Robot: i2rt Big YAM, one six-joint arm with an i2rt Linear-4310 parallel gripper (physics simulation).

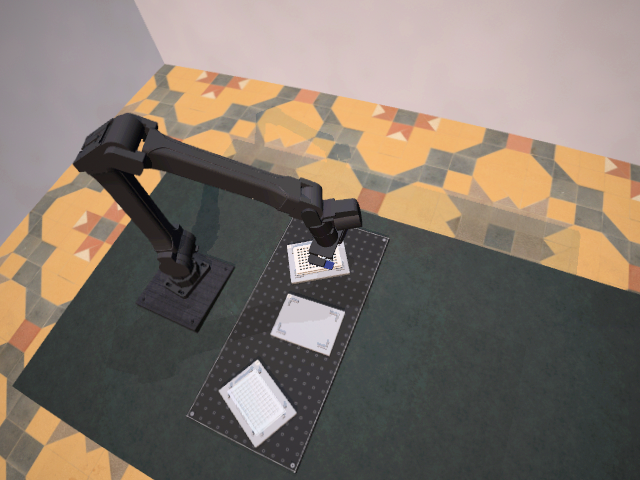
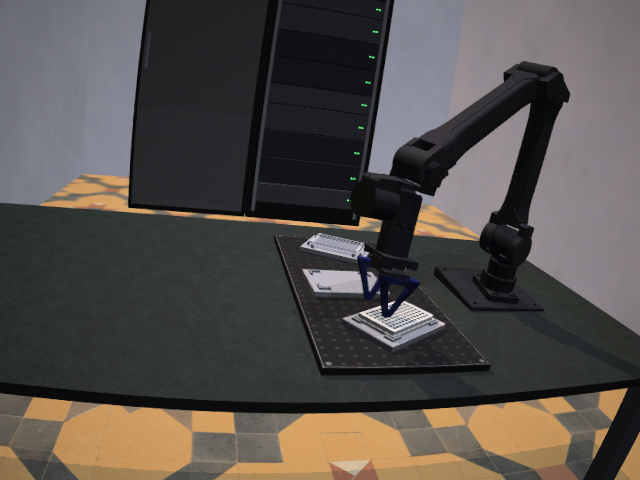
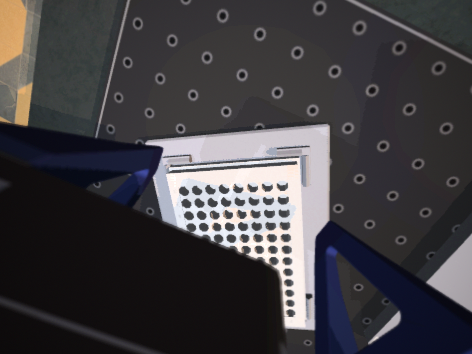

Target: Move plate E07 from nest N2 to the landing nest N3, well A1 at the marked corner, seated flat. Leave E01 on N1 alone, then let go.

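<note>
A cream plate with dark round wells [image 1: 303, 254] [image 2: 410, 313] [image 3: 240, 174] lies within the corner guides of its white nest [image 1: 291, 264] [image 2: 405, 341] [image 3: 320, 200]. My gripper [image 1: 321, 261] [image 2: 377, 306] [image 3: 244, 195] is open above this plate. Its blue fingertips stand wide apart near opposite sides of the plate, with nothing between them; their exact height is unclear. The middle nest [image 1: 307, 325] [image 2: 336, 281] [image 3: 457, 280] bears no plate. A pale, clear-looking plate [image 1: 255, 400] [image 2: 338, 242] sits in the third nest [image 1: 227, 392] [image 2: 316, 251]. No plate or nest names are readable.
All three nests stand, turned differently, on a black perforated board [image 1: 356, 268] [image 2: 341, 356] [image 3: 260, 60] on the dark green table [image 1: 465, 361] [image 2: 155, 310]. The arm's base plate [image 1: 170, 310] [image 2: 465, 297] is beside the board. A dark rack cabinet [image 2: 196, 113] stands behind the table.
</note>
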